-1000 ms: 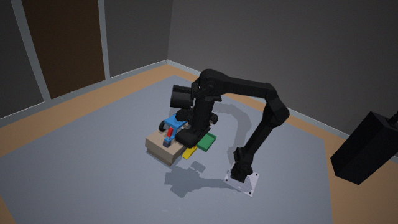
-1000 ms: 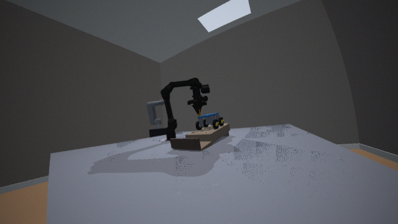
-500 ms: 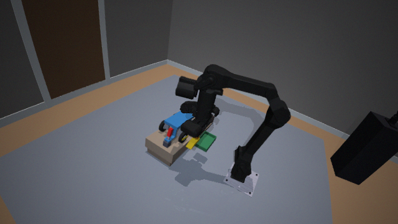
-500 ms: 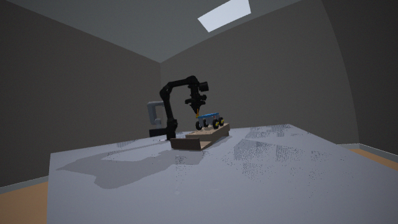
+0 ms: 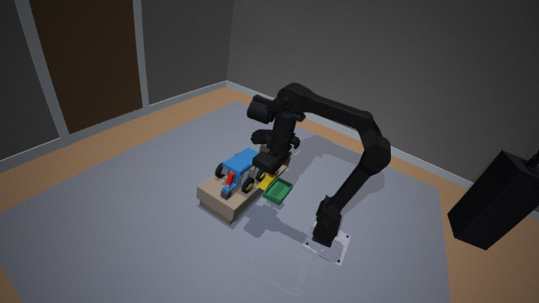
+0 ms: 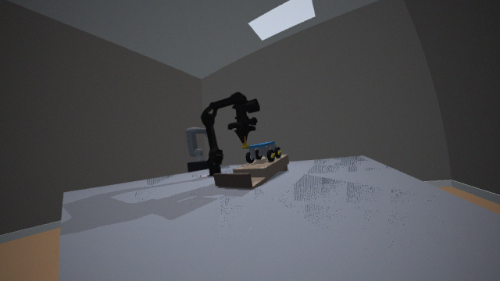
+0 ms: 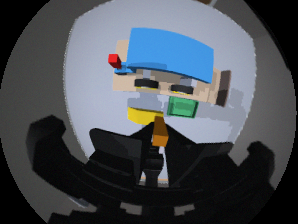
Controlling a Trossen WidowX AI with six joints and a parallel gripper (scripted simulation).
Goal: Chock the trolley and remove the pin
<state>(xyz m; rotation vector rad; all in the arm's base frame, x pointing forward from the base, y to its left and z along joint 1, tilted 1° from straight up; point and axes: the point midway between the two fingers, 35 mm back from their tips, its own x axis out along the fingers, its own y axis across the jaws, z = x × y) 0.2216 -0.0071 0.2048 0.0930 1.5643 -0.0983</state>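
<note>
Now: gripper tip 110 mm short of the red-headed stop pin, 80 mm to the right of it and 40 mm above it. From my gripper tip the other things lie so: tan ramp (110 mm ahead, 30 mm to the right, 130 mm below); then blue trolley (110 mm ahead, 20 mm to the right, 60 mm below); then yellow chock (20 mm to the left, 10 mm below).
</note>
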